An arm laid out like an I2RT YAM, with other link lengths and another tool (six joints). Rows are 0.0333 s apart.
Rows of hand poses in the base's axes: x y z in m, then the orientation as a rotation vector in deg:
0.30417, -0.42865, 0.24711, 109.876, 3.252, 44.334
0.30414, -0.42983, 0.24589, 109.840, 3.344, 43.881
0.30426, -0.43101, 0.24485, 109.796, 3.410, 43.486
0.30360, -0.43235, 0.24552, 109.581, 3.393, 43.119
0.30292, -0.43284, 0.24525, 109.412, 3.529, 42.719
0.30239, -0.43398, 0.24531, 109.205, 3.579, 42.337
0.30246, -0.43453, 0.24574, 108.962, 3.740, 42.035
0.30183, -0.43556, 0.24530, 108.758, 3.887, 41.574
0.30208, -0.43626, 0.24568, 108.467, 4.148, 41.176
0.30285, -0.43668, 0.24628, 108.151, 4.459, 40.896
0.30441, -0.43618, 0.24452, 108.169, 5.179, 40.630
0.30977, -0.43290, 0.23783, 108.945, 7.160, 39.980
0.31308, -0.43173, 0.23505, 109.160, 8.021, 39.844
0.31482, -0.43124, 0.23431, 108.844, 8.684, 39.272
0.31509, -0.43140, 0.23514, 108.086, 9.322, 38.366
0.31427, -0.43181, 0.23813, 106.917, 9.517, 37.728
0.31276, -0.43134, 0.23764, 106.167, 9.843, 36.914
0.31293, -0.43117, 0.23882, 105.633, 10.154, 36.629
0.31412, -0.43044, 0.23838, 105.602, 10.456, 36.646
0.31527, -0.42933, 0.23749, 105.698, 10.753, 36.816
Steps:
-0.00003, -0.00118, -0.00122, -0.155, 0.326, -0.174
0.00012, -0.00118, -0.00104, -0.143, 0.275, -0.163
-0.00066, -0.00134, 0.00067, -0.273, 0.174, -0.235
-0.00068, -0.00049, -0.00027, -0.275, 0.275, -0.141
-0.00053, -0.00114, 0.00006, -0.285, 0.216, -0.196
0.00007, -0.00055, 0.00043, -0.328, 0.202, -0.087
-0.00063, -0.00103, -0.00044, -0.321, 0.312, -0.170
0.00025, -0.00070, 0.00038, -0.415, 0.298, -0.076
0.00077, -0.00042, 0.00060, -0.425, 0.237, 0.015
0.00156, 0.00050, -0.00176, -0.204, 0.501, 0.349
0.00536, 0.00328, -0.00669, 0.146, 1.522, 1.116
0.00331, 0.00117, -0.00278, -0.011, 0.531, 0.544
0.00174, 0.00049, -0.00074, -0.561, 0.580, 0.121
0.00027, -0.00016, 0.00083, -1.042, 0.667, -0.118
-0.00082, -0.00041, 0.00299, -1.278, 0.180, -0.327
-0.00151, 0.00047, -0.00049, -0.949, 0.474, -0.283
0.00017, 0.00017, 0.00118, -0.624, 0.185, 0.007
0.00119, 0.00073, -0.00044, -0.081, 0.124, 0.211
0.00115, 0.00111, -0.00089, 0.075, 0.058, 0.300

